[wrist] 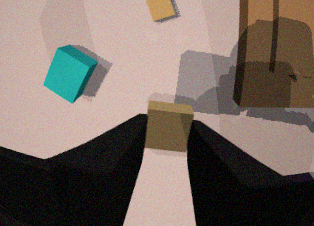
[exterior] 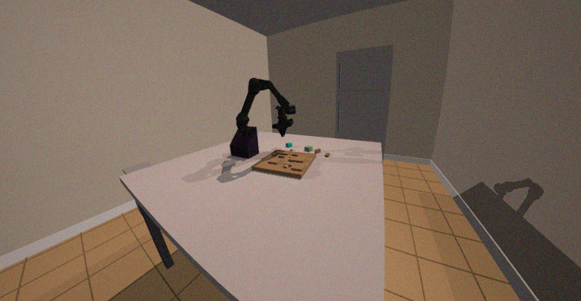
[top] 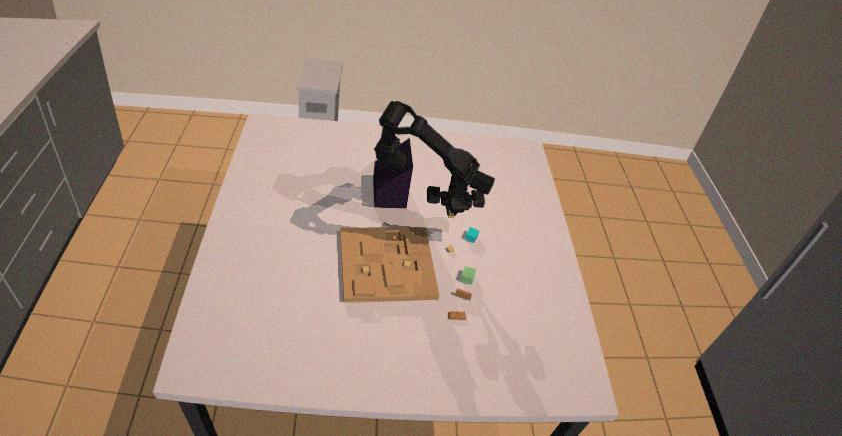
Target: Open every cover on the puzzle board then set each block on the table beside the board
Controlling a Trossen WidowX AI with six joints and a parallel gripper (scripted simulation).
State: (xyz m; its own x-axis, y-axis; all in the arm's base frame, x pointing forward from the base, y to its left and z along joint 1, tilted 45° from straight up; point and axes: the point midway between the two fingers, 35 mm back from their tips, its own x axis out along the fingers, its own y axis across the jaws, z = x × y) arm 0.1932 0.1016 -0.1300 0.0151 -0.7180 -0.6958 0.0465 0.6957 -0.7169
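Now: gripper tip 100 mm above the cyan block and 90 mm to the right of it. The rest, counted from my gripper tip: dark brown block (260 mm ahead, 100 mm below, 30 mm to the left); then green block (180 mm ahead, 90 mm below, 50 mm to the left).
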